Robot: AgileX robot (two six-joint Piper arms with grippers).
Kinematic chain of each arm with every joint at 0, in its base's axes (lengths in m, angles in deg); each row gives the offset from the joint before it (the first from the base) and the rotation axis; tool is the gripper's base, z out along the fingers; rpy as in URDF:
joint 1: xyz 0 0 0.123 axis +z
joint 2: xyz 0 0 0 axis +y
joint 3: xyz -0.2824 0 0.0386 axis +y
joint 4: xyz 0.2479 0 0.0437 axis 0.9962 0 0.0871
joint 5: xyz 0 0 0 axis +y
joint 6: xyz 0.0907 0 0.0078 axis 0.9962 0 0.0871
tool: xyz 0 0 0 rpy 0 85 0
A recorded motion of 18 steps. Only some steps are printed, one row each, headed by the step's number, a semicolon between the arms.
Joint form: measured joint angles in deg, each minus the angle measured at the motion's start. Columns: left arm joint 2, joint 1, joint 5, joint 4, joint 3, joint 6; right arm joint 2, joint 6, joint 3, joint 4, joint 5, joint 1.
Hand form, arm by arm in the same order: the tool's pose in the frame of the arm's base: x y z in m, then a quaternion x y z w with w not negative. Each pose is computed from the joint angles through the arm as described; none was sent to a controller.
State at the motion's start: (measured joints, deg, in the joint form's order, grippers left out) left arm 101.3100 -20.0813 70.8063 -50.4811 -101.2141 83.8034; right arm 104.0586 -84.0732 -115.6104 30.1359 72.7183 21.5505
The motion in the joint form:
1: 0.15 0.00 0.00 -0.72 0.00 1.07; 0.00 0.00 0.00 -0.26 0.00 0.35
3: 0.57 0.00 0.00 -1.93 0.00 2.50; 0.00 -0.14 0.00 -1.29 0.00 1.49
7: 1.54 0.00 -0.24 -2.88 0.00 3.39; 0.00 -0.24 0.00 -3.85 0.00 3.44
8: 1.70 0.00 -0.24 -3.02 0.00 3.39; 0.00 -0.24 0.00 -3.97 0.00 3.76
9: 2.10 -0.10 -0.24 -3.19 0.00 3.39; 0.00 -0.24 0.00 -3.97 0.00 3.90
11: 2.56 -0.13 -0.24 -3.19 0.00 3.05; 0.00 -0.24 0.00 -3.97 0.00 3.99
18: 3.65 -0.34 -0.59 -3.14 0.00 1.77; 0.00 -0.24 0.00 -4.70 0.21 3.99
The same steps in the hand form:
1: 0.3303 -0.1921 0.3835 0.66660 0.58040 -0.26174 0.38764; 0.3433 0.1847 0.4154 -0.73714 0.55780 0.07562 0.37386
3: 0.3316 -0.1938 0.3822 0.66905 0.57198 -0.26688 0.39241; 0.3403 0.1903 0.4147 -0.74511 0.55078 0.07106 0.36933
7: 0.3357 -0.1961 0.3769 0.66812 0.56986 -0.27293 0.39292; 0.3356 0.1989 0.4129 -0.75908 0.54019 0.05739 0.35874
8: 0.3363 -0.1965 0.3760 0.66743 0.57031 -0.27449 0.39236; 0.3345 0.2006 0.4129 -0.76077 0.53820 0.05747 0.35814
9: 0.3375 -0.1978 0.3736 0.66685 0.57110 -0.27750 0.39006; 0.3341 0.2015 0.4129 -0.76143 0.53727 0.05791 0.35807
11: 0.3393 -0.1987 0.3705 0.66479 0.57475 -0.28047 0.38608; 0.3337 0.2020 0.4129 -0.76185 0.53667 0.05819 0.35803
18: 0.3435 -0.2015 0.3631 0.65707 0.58612 -0.28743 0.37698; 0.3340 0.2011 0.4122 -0.76365 0.53738 0.05342 0.35385

